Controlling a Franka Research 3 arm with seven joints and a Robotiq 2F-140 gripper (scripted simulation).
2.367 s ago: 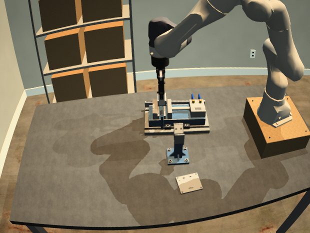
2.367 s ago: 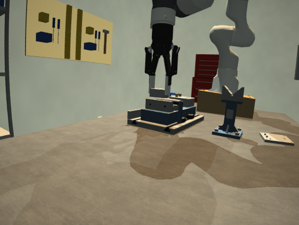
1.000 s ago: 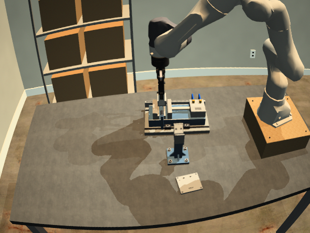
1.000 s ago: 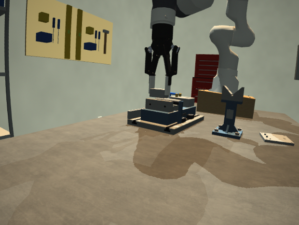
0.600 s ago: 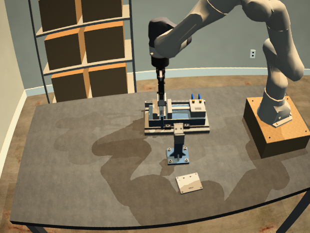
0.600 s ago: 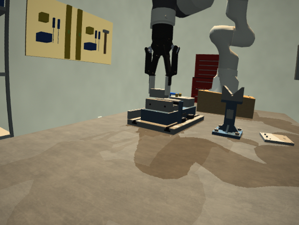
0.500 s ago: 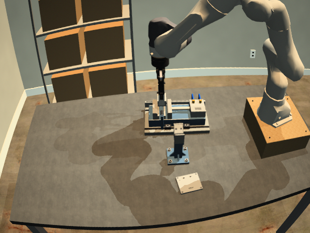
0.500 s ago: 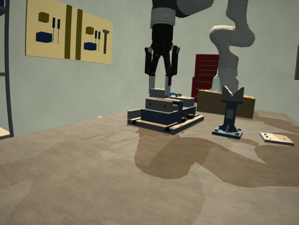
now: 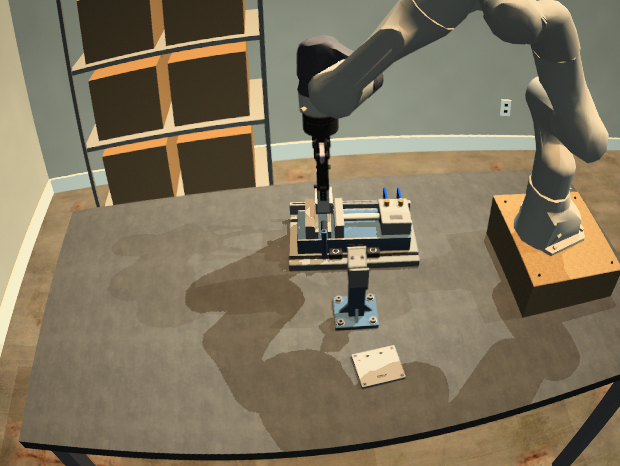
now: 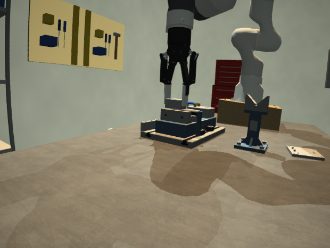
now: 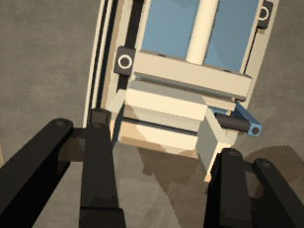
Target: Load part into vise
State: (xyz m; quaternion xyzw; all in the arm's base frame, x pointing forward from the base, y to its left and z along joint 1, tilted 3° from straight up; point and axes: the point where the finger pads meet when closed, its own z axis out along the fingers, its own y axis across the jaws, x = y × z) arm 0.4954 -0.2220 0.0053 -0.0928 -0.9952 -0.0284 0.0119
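Right now my hand is 60 mm above the fixed jaw, 30 mm short of it and 10 mm to the right of it. From my hand the other things lie so: moving jaw: 60 mm below, 30 mm to the left, 30 mm behind; work stop rod: 70 mm to the left, 50 mm below, 10 mm ahead; part: 20 mm below.
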